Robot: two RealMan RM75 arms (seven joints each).
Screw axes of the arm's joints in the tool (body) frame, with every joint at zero. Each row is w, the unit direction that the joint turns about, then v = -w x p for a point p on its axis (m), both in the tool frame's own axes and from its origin. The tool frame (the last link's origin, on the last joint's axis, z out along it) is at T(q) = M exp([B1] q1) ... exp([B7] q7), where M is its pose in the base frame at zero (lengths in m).
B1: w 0 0 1 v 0.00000 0.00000 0.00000
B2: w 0 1 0 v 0.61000 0.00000 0.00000
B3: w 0 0 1 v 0.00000 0.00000 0.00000
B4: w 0 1 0 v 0.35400 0.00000 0.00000
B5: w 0 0 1 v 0.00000 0.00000 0.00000
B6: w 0 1 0 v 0.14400 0.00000 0.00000
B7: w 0 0 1 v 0.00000 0.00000 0.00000
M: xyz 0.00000 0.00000 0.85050 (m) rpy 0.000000 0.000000 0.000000 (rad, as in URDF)
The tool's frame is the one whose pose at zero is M.
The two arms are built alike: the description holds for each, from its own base.
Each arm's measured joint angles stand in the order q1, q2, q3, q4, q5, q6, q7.
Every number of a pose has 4 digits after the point. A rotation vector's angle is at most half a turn.
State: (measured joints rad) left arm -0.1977 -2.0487 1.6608 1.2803 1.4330 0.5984 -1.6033; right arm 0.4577 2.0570 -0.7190 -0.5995 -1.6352 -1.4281 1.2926
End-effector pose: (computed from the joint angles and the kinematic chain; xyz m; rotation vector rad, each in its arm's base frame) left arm -0.1858 0.3532 -0.0121 -2.2855 -0.4754 -0.6166; right arm 0.2745 0.3444 0.0282 -2.3613 0.6367 0.9340
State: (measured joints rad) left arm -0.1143 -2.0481 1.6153 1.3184 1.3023 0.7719 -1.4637; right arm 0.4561 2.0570 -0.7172 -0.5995 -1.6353 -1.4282 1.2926
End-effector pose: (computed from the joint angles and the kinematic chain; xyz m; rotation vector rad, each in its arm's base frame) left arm -0.1869 0.3288 0.0006 -2.3271 -0.4075 -0.7438; right arm 0.2752 0.3441 0.0285 -2.3587 0.6388 0.9339
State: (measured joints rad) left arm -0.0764 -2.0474 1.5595 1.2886 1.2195 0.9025 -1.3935; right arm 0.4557 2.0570 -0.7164 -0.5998 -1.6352 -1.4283 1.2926
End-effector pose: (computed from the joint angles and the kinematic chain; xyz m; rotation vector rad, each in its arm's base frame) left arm -0.1977 0.3154 0.0107 -2.3332 -0.4046 -0.8331; right arm 0.2753 0.3440 0.0287 -2.3576 0.6389 0.9341
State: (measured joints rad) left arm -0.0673 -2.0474 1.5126 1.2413 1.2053 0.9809 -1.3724; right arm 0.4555 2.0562 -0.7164 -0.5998 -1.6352 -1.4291 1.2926
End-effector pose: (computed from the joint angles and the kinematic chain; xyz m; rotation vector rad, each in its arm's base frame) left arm -0.2111 0.3092 0.0143 -2.3411 -0.4272 -0.8559; right arm 0.2755 0.3439 0.0290 -2.3579 0.6383 0.9338
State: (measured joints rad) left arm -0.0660 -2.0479 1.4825 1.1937 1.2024 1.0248 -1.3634; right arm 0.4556 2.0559 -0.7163 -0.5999 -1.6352 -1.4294 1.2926
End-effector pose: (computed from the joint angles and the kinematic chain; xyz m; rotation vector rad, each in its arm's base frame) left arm -0.2232 0.3055 0.0141 -2.3449 -0.4639 -0.8613; right arm 0.2754 0.3440 0.0291 -2.3580 0.6378 0.9338
